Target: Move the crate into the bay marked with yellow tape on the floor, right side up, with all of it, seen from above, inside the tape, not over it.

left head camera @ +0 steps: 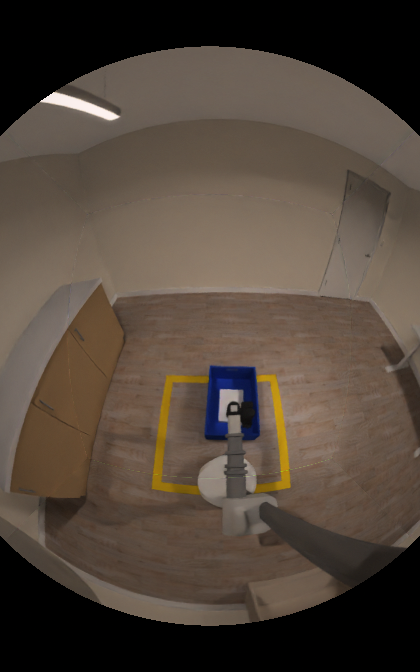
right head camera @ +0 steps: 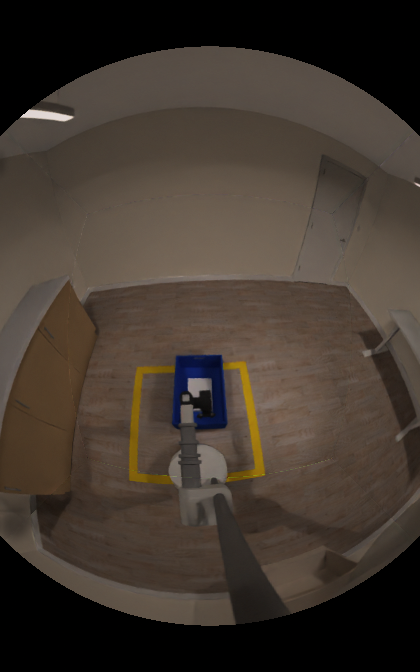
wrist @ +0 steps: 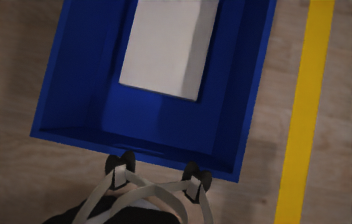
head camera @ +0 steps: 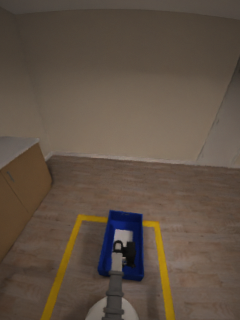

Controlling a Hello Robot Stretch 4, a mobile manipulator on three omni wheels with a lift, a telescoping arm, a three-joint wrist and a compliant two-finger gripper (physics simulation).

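Places are measured from the robot's base along level axes (x ahead, y left, z up), in millimetres.
Pixels of known places: gripper, fingertip midpoint: [wrist: 159,168].
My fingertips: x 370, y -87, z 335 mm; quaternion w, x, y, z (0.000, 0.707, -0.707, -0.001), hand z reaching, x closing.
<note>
For each thing: its top centre in the pictures, then the offset to it from my fingertips. "*": a spot on its surface instead.
- blue crate at its top centre: [wrist: 170,7] [head camera: 123,237] 272 mm ahead, 34 mm left, 143 mm down
- white box at its top centre: [wrist: 170,37] [head camera: 122,243] 272 mm ahead, 34 mm left, 292 mm down
- Yellow tape at a spot on its surface: [wrist: 305,110] [head camera: 162,259] * 154 mm ahead, 400 mm right, 362 mm down
The blue crate [head camera: 106,250] [left head camera: 232,377] [right head camera: 199,364] [wrist: 245,100] stands right side up, with a white box [head camera: 123,236] [left head camera: 231,396] [right head camera: 200,387] [wrist: 165,50] inside. Yellow tape [head camera: 162,260] [left head camera: 162,435] [right head camera: 252,425] [wrist: 305,110] runs on both sides of it with floor between. The crate's far end hides the middle of the far tape line in the head views; I cannot tell whether it is over the tape. My gripper [wrist: 159,168] is open, fingertips apart and empty, above the crate's near rim. In the head views the wrist hides the fingertips.
A wooden cabinet [head camera: 25,185] [left head camera: 65,400] [right head camera: 42,405] stands to the left. The round white base [left head camera: 207,482] [right head camera: 175,470] covers part of the near tape line. A white-legged table [right head camera: 407,345] stands at the right. A wall and a door [left head camera: 357,240] [right head camera: 332,225] are beyond.
</note>
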